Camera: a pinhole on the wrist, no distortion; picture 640 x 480 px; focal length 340.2 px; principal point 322.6 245.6 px. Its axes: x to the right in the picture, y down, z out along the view. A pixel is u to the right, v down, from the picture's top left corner.
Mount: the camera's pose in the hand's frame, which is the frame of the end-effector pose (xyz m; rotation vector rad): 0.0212 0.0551 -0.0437 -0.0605 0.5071 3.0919
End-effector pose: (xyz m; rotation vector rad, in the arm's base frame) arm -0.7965 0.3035 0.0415 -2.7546 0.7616 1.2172
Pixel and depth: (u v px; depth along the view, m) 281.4 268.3 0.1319
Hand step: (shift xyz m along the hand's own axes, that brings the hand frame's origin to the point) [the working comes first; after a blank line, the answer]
In the camera's frame: -0.0160 0.0088 0.1319

0.0322 0.0889 0.0846
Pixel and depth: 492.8 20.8 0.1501
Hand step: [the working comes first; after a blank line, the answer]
In the camera's frame: 0.0751 -0.0992 0.1501

-0.0580 0.1971 0.0638
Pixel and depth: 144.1 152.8 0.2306
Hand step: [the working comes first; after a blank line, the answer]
In the camera's frame: -0.1210 -0.0629 0.2306

0.1345 0.1882 0.1593
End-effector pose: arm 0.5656 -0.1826 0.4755 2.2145 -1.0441 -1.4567
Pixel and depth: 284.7 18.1 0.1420
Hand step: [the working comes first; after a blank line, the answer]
In the camera's frame: -0.0158 -0.0950 0.1420

0.0331 0.1904 0.0611
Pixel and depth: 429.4 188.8 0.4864
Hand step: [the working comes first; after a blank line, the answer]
In the camera's frame: 0.1527 -0.0812 0.4864

-0.1482 0.2877 0.3849
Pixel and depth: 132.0 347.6 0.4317
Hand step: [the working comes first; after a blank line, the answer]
In the camera's frame: -0.2419 0.1294 0.4317

0.2452 0.0700 0.4159
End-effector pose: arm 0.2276 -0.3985 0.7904 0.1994 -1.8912 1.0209
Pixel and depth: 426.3 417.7 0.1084
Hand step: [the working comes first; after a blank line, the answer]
In the camera's frame: 0.0330 0.0548 0.1084

-0.0166 0.0378 0.0751
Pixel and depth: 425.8 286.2 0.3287
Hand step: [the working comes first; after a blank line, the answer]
In the camera's frame: 0.0997 0.0392 0.3287

-0.0911 0.1231 0.2761
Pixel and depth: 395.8 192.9 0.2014
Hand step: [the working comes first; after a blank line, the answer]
In the camera's frame: 0.0433 -0.0312 0.2014

-0.0291 0.1491 0.1353
